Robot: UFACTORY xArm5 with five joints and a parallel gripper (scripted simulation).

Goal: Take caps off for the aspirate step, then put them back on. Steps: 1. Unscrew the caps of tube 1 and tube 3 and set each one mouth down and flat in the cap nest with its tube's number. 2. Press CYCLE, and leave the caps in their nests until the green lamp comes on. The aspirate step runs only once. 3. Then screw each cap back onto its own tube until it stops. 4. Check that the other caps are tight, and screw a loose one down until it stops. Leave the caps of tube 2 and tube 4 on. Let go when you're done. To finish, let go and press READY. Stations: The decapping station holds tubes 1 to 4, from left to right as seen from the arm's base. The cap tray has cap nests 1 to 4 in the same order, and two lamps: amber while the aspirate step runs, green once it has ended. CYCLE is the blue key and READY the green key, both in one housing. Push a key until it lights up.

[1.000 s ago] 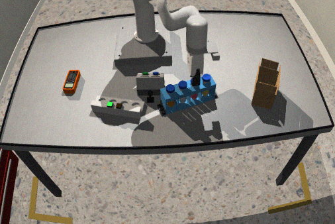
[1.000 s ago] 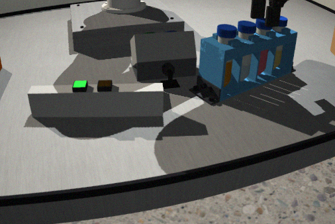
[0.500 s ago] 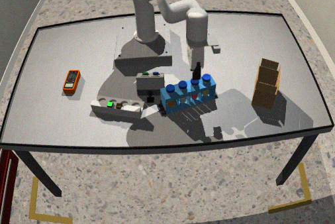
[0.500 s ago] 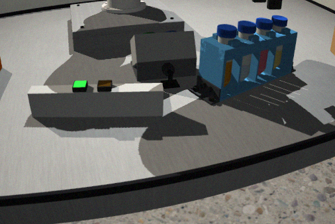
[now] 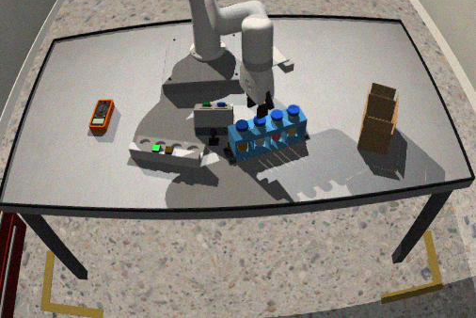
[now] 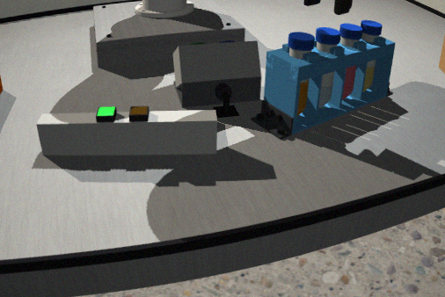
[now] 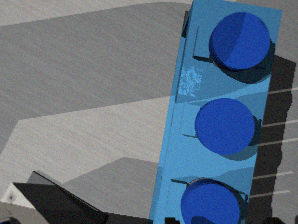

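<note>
The green key lies 12 cm behind my hand, 15 cm to the right of it and 11 cm below it. Also, from my hand: blue key: 12 cm behind, 10 cm to the right, 11 cm below; then grey key housing: 10 cm behind, 12 cm to the right, 12 cm below; then blue cap: 2 cm behind, 6 cm to the left, 6 cm below.
</note>
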